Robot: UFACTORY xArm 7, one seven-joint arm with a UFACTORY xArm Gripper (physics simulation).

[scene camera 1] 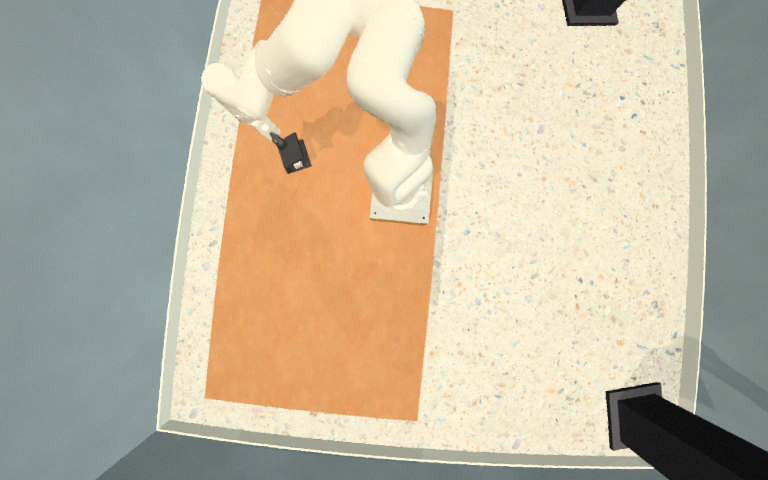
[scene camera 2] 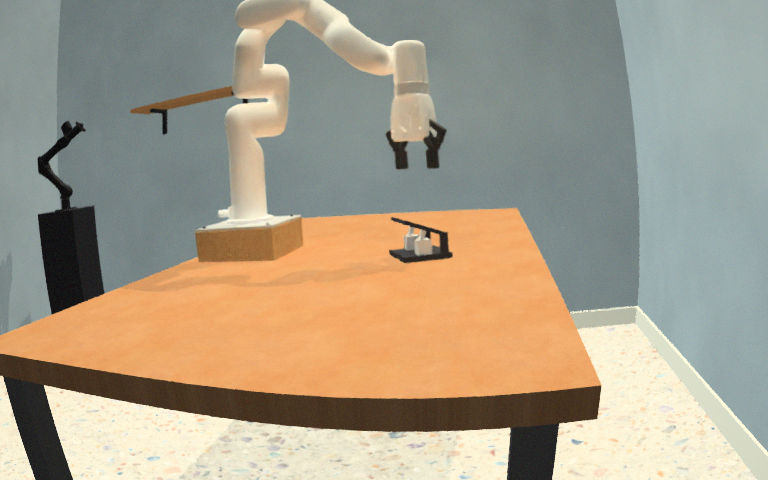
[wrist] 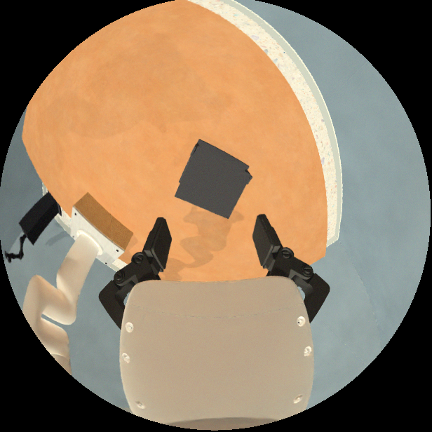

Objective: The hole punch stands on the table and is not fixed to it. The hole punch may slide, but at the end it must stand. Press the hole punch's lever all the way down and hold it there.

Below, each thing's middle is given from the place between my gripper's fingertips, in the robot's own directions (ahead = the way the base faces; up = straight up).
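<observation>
There's a black lever [wrist: 210, 182], and my gripper is 1 cm past it, 1 cm to the left of it and 13 cm above it. I can also see a black hole punch [scene camera 2: 414, 250], and that one's 1 cm behind my hand, 1 cm to the right of it and 15 cm below it.
</observation>
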